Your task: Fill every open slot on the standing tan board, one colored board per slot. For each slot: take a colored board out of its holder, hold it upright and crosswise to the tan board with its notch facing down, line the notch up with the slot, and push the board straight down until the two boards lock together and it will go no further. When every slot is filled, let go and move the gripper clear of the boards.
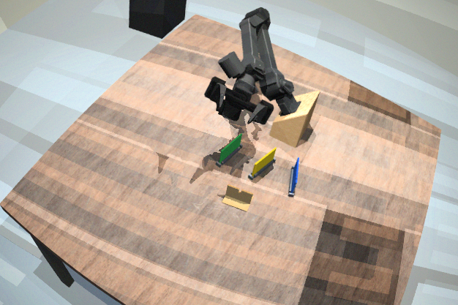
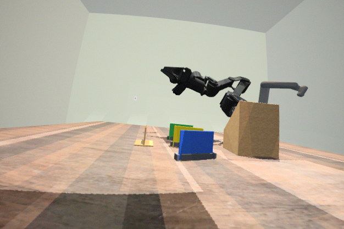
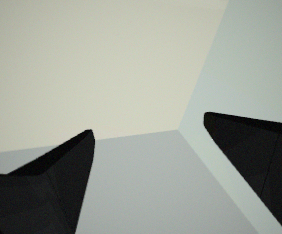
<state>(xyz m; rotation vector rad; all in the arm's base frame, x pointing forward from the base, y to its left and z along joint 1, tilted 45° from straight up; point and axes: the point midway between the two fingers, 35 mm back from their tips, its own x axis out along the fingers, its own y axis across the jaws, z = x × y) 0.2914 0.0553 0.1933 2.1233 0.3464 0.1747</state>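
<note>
My gripper tip is 110 mm past the yellow board, 90 mm to the right of it and 270 mm above it. Also, from my gripper tip: tan board: 30 mm ahead, 70 mm to the left, 270 mm below; blue board: 110 mm behind, 200 mm to the left, 270 mm below; green board: 110 mm behind, 30 mm to the right, 270 mm below.
</note>
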